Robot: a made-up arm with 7 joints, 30 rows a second.
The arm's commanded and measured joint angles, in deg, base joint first. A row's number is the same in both.
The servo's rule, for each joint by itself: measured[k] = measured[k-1] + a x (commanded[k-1-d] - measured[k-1]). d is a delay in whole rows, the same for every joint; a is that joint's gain. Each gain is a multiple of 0.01, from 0.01 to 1. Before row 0 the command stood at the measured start. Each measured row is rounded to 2 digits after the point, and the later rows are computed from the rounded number. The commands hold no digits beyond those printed.
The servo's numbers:
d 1
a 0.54 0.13 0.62 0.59 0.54 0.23 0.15
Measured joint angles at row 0: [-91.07, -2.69, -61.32, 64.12, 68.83, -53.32, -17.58]
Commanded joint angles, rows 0 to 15: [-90.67, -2.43, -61.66, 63.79, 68.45, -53.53, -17.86]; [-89.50, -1.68, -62.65, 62.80, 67.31, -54.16, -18.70]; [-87.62, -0.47, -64.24, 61.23, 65.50, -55.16, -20.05]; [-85.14, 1.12, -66.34, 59.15, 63.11, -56.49, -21.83]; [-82.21, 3.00, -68.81, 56.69, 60.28, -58.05, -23.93]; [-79.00, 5.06, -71.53, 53.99, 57.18, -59.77, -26.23]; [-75.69, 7.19, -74.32, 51.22, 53.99, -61.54, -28.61]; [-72.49, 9.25, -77.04, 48.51, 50.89, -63.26, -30.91]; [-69.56, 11.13, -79.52, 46.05, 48.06, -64.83, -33.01]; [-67.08, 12.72, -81.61, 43.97, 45.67, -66.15, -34.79]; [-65.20, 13.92, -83.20, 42.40, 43.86, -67.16, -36.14]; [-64.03, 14.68, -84.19, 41.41, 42.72, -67.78, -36.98]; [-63.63, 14.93, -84.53, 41.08, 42.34, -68.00, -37.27]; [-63.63, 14.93, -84.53, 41.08, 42.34, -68.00, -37.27]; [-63.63, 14.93, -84.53, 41.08, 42.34, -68.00, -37.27]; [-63.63, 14.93, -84.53, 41.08, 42.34, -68.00, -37.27]
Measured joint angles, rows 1 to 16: [-91.07, -2.69, -61.32, 64.12, 68.83, -53.32, -17.58]; [-90.85, -2.66, -61.53, 63.93, 68.62, -53.37, -17.62]; [-90.12, -2.53, -62.22, 63.26, 67.91, -53.55, -17.78]; [-88.77, -2.26, -63.47, 62.06, 66.61, -53.92, -18.12]; [-86.81, -1.82, -65.25, 60.34, 64.72, -54.51, -18.68]; [-84.33, -1.19, -67.46, 58.19, 62.32, -55.32, -19.47]; [-81.45, -0.38, -69.98, 55.71, 59.54, -56.34, -20.48]; [-78.34, 0.60, -72.67, 53.06, 56.54, -57.54, -21.70]; [-75.18, 1.72, -75.38, 50.38, 53.49, -58.86, -23.08]; [-72.15, 2.94, -77.95, 47.83, 50.56, -60.23, -24.57]; [-69.41, 4.21, -80.22, 45.55, 47.92, -61.59, -26.10]; [-67.14, 5.47, -82.07, 43.69, 45.73, -62.87, -27.61]; [-65.46, 6.67, -83.38, 42.34, 44.10, -64.00, -29.02]; [-64.47, 7.74, -84.09, 41.60, 43.15, -64.92, -30.26]; [-64.02, 8.67, -84.36, 41.29, 42.71, -65.63, -31.31]; [-63.81, 9.48, -84.47, 41.17, 42.51, -66.18, -32.20]
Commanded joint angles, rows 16 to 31: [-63.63, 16.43, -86.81, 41.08, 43.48, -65.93, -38.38]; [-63.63, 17.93, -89.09, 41.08, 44.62, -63.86, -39.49]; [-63.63, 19.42, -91.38, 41.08, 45.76, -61.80, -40.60]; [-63.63, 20.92, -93.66, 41.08, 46.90, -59.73, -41.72]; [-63.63, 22.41, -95.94, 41.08, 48.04, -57.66, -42.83]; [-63.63, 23.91, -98.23, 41.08, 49.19, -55.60, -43.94]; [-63.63, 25.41, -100.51, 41.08, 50.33, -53.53, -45.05]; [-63.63, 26.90, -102.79, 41.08, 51.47, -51.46, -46.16]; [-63.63, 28.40, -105.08, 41.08, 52.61, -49.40, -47.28]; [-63.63, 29.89, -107.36, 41.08, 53.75, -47.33, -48.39]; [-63.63, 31.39, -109.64, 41.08, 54.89, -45.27, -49.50]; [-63.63, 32.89, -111.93, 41.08, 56.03, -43.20, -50.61]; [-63.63, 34.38, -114.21, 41.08, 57.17, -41.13, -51.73]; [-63.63, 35.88, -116.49, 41.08, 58.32, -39.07, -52.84]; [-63.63, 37.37, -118.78, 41.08, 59.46, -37.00, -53.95]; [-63.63, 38.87, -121.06, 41.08, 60.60, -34.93, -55.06]
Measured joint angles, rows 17 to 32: [-63.71, 10.19, -84.51, 41.12, 42.42, -66.60, -32.96]; [-63.67, 11.00, -85.94, 41.10, 42.99, -66.45, -33.77]; [-63.65, 11.90, -87.89, 41.09, 43.87, -65.85, -34.63]; [-63.64, 12.88, -90.05, 41.08, 44.89, -64.92, -35.53]; [-63.63, 13.93, -92.29, 41.08, 45.98, -63.73, -36.46]; [-63.63, 15.03, -94.55, 41.08, 47.09, -62.33, -37.42]; [-63.63, 16.18, -96.83, 41.08, 48.22, -60.78, -38.40]; [-63.63, 17.38, -99.11, 41.08, 49.36, -59.11, -39.40]; [-63.63, 18.62, -101.39, 41.08, 50.50, -57.35, -40.41]; [-63.63, 19.89, -103.68, 41.08, 51.64, -55.52, -41.44]; [-63.63, 21.19, -105.96, 41.08, 52.78, -53.64, -42.48]; [-63.63, 22.52, -108.24, 41.08, 53.92, -51.71, -43.53]; [-63.63, 23.87, -110.53, 41.08, 55.06, -49.75, -44.59]; [-63.63, 25.24, -112.81, 41.08, 56.20, -47.77, -45.66]; [-63.63, 26.62, -115.09, 41.08, 57.34, -45.77, -46.74]; [-63.63, 28.02, -117.38, 41.08, 58.48, -43.75, -47.82]
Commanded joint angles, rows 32 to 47: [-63.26, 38.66, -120.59, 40.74, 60.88, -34.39, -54.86]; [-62.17, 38.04, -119.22, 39.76, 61.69, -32.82, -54.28]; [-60.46, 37.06, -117.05, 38.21, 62.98, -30.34, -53.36]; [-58.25, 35.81, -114.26, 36.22, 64.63, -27.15, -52.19]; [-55.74, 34.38, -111.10, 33.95, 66.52, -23.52, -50.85]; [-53.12, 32.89, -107.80, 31.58, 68.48, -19.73, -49.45]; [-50.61, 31.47, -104.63, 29.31, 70.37, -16.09, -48.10]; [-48.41, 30.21, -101.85, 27.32, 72.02, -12.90, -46.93]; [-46.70, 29.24, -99.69, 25.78, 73.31, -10.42, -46.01]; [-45.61, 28.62, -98.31, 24.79, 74.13, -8.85, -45.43]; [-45.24, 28.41, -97.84, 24.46, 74.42, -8.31, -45.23]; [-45.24, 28.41, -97.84, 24.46, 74.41, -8.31, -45.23]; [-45.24, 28.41, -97.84, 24.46, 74.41, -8.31, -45.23]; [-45.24, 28.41, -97.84, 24.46, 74.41, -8.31, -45.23]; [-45.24, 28.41, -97.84, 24.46, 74.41, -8.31, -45.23]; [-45.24, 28.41, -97.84, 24.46, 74.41, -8.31, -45.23]
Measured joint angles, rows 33 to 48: [-63.63, 29.43, -119.66, 41.08, 59.62, -41.72, -48.91]; [-63.43, 30.63, -120.24, 40.88, 60.30, -40.03, -49.80]; [-62.75, 31.59, -119.61, 40.22, 61.05, -38.37, -50.47]; [-61.51, 32.30, -118.02, 39.03, 62.09, -36.52, -50.90]; [-59.75, 32.76, -115.69, 37.37, 63.46, -34.36, -51.09]; [-57.58, 32.97, -112.84, 35.35, 65.11, -31.87, -51.05]; [-55.17, 32.96, -109.72, 33.13, 66.93, -29.08, -50.81]; [-52.71, 32.77, -106.56, 30.88, 68.79, -26.09, -50.40]; [-50.39, 32.44, -103.64, 28.78, 70.53, -23.06, -49.88]; [-48.40, 32.02, -101.19, 27.01, 72.03, -20.15, -49.30]; [-46.89, 31.58, -99.40, 25.70, 73.16, -17.55, -48.72]; [-46.00, 31.17, -98.43, 24.97, 73.84, -15.42, -48.20]; [-45.59, 30.81, -98.06, 24.67, 74.15, -13.78, -47.75]; [-45.40, 30.50, -97.92, 24.55, 74.29, -12.52, -47.37]; [-45.31, 30.23, -97.87, 24.50, 74.35, -11.55, -47.05]; [-45.27, 29.99, -97.85, 24.48, 74.38, -10.80, -46.78]
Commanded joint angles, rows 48 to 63: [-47.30, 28.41, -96.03, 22.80, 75.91, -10.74, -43.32]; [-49.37, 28.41, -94.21, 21.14, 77.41, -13.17, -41.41]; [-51.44, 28.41, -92.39, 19.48, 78.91, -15.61, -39.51]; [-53.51, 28.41, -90.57, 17.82, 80.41, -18.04, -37.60]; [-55.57, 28.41, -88.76, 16.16, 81.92, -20.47, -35.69]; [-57.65, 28.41, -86.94, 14.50, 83.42, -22.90, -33.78]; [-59.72, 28.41, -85.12, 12.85, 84.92, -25.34, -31.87]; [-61.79, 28.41, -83.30, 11.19, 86.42, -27.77, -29.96]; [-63.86, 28.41, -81.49, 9.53, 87.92, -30.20, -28.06]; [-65.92, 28.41, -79.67, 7.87, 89.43, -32.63, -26.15]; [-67.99, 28.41, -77.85, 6.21, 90.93, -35.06, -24.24]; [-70.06, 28.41, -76.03, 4.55, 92.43, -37.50, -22.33]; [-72.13, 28.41, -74.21, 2.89, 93.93, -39.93, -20.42]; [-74.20, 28.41, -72.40, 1.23, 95.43, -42.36, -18.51]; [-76.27, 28.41, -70.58, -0.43, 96.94, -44.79, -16.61]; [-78.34, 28.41, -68.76, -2.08, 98.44, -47.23, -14.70]
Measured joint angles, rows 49 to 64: [-45.25, 29.78, -97.84, 24.47, 74.40, -10.23, -46.55]; [-46.36, 29.60, -96.72, 23.48, 75.22, -10.35, -46.07]; [-47.99, 29.45, -95.16, 22.10, 76.40, -11.00, -45.37]; [-49.85, 29.31, -93.44, 20.55, 77.76, -12.06, -44.49]; [-51.83, 29.19, -91.66, 18.94, 79.19, -13.44, -43.46]; [-53.85, 29.09, -89.86, 17.30, 80.66, -15.06, -42.29]; [-55.90, 29.00, -88.05, 15.65, 82.15, -16.86, -41.01]; [-57.96, 28.92, -86.23, 14.00, 83.65, -18.81, -39.64]; [-60.03, 28.85, -84.41, 12.34, 85.15, -20.87, -38.19]; [-62.10, 28.79, -82.60, 10.68, 86.65, -23.02, -36.67]; [-64.16, 28.74, -80.78, 9.02, 88.15, -25.23, -35.09]; [-66.23, 28.70, -78.96, 7.36, 89.65, -27.49, -33.46]; [-68.30, 28.66, -77.14, 5.70, 91.15, -29.79, -31.79]; [-70.37, 28.63, -75.32, 4.04, 92.65, -32.12, -30.08]; [-72.44, 28.60, -73.51, 2.38, 94.15, -34.48, -28.34]; [-74.51, 28.58, -71.69, 0.72, 95.66, -36.85, -26.58]
